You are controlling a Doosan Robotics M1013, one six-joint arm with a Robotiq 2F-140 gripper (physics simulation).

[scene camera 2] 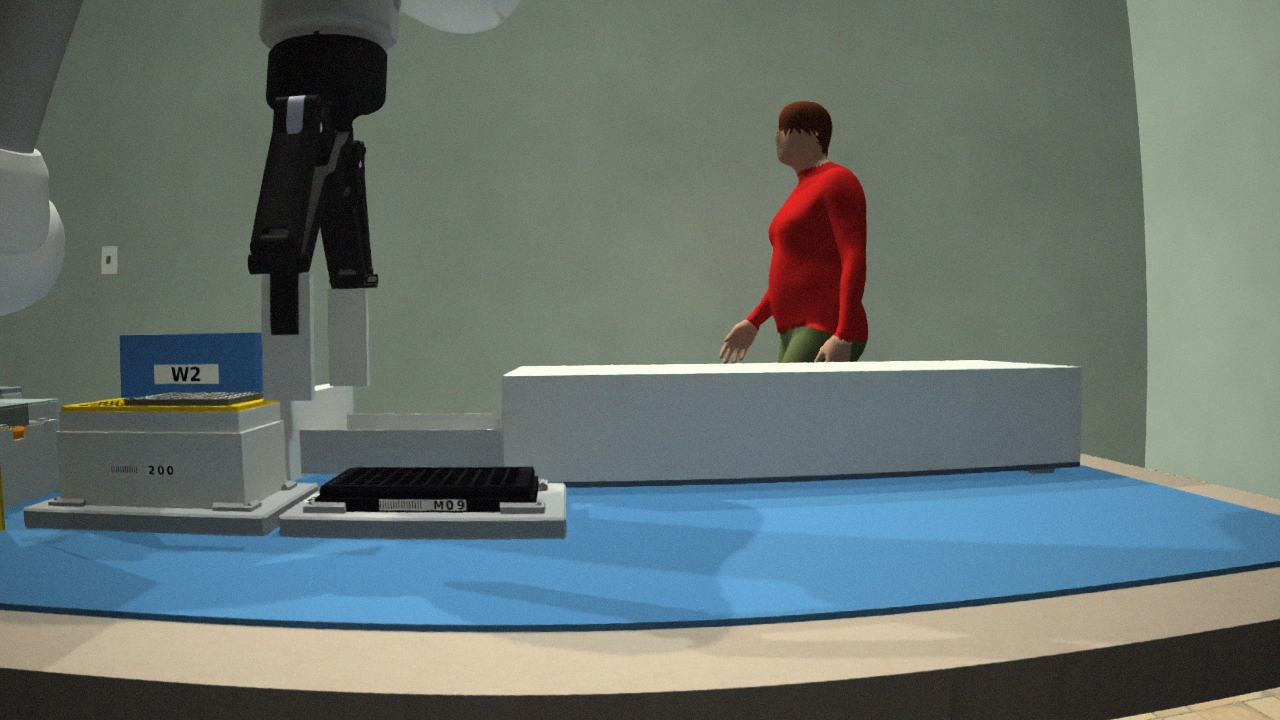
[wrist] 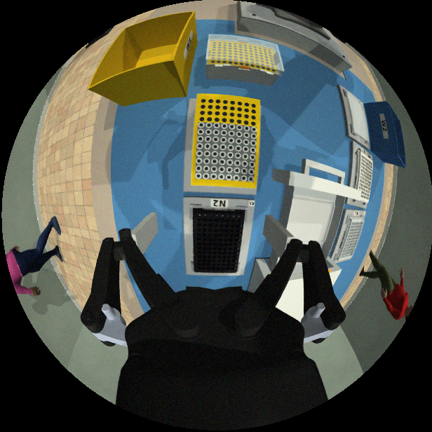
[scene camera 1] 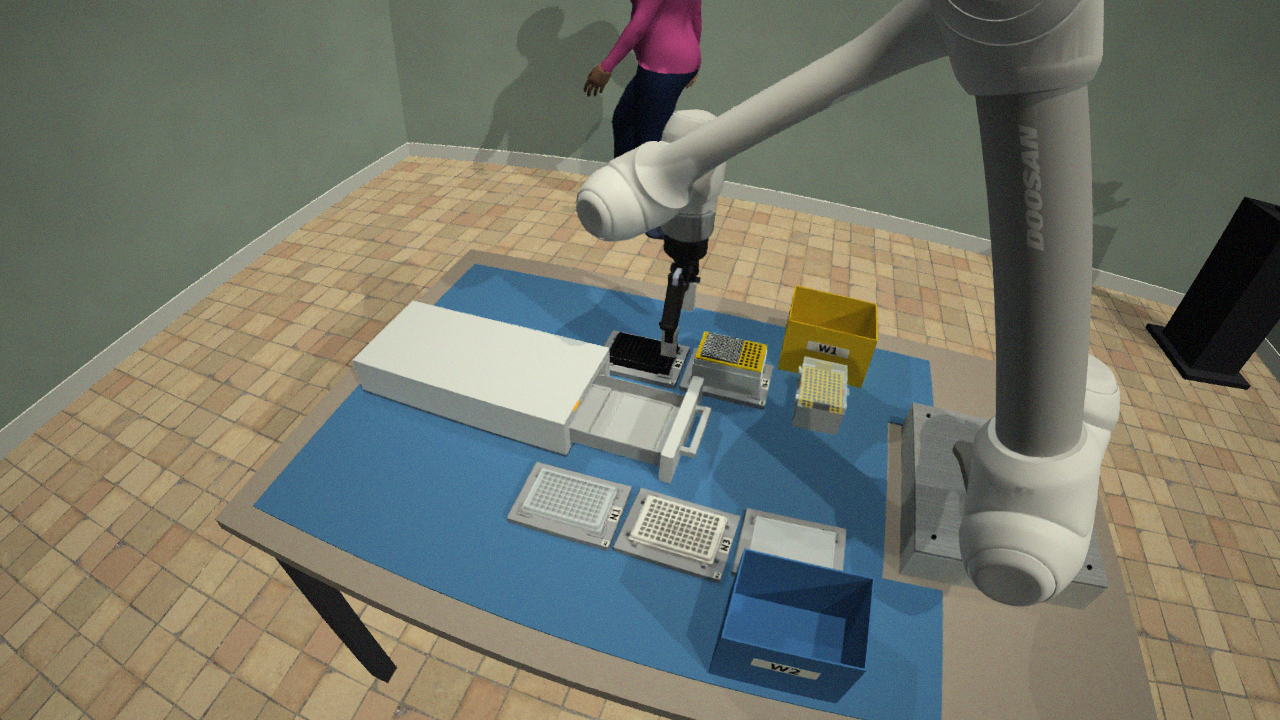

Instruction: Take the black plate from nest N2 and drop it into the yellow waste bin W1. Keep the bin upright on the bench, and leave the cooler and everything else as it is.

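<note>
The black plate lies flat in nest N2, its M09 label showing in scene camera 2. My gripper is open and empty, pointing down. Its fingertips hang above the plate's height, towards the end nearest the tip rack. In the wrist view the two fingers stand on either side of the plate's long sides, with gaps to both. The yellow waste bin W1 stands upright and open on the bench, beyond the tip rack.
A yellow-topped tip rack stands beside N2. A lidded yellow rack is near W1. A white box has an open drawer. Blue bin W2 and several nests stand opposite. Two people are nearby.
</note>
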